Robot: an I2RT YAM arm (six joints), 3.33 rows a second.
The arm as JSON. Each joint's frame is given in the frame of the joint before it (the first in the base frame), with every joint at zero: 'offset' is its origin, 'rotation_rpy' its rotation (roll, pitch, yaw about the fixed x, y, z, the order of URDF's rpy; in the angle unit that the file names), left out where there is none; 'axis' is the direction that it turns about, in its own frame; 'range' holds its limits. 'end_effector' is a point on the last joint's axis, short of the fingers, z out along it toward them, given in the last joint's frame.
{
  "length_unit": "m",
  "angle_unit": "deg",
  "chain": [
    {
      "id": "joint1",
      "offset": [
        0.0,
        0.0,
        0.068
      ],
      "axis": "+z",
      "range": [
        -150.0,
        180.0
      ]
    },
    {
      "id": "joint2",
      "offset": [
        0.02,
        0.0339,
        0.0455
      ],
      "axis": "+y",
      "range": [
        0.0,
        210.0
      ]
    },
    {
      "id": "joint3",
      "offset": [
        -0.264,
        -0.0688,
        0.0
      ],
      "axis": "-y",
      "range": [
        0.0,
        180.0
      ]
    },
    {
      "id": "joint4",
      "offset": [
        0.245,
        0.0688,
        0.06
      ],
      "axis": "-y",
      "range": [
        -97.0,
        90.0
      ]
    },
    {
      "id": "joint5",
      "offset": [
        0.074,
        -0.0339,
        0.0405
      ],
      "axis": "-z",
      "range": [
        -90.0,
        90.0
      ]
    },
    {
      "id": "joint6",
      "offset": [
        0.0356,
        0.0,
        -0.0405
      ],
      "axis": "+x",
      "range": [
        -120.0,
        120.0
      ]
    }
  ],
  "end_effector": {
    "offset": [
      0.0,
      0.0,
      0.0
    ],
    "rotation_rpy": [
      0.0,
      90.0,
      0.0
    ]
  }
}
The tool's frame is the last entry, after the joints.
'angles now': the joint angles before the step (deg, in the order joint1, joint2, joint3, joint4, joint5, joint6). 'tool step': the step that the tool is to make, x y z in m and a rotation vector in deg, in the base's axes. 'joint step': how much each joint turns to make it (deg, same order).
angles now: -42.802 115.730 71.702 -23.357 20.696 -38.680
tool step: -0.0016 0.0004 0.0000 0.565 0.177 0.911
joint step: -0.174 -0.245 -0.302 -0.127 -0.687 -0.949
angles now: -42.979 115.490 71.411 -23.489 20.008 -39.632
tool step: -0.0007 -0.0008 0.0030 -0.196 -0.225 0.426
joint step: -0.176 -0.446 0.029 0.022 -0.242 -0.586
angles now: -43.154 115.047 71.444 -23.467 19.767 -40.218
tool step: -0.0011 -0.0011 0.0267 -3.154 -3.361 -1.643
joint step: -0.175 -3.703 0.557 -0.137 0.616 1.419
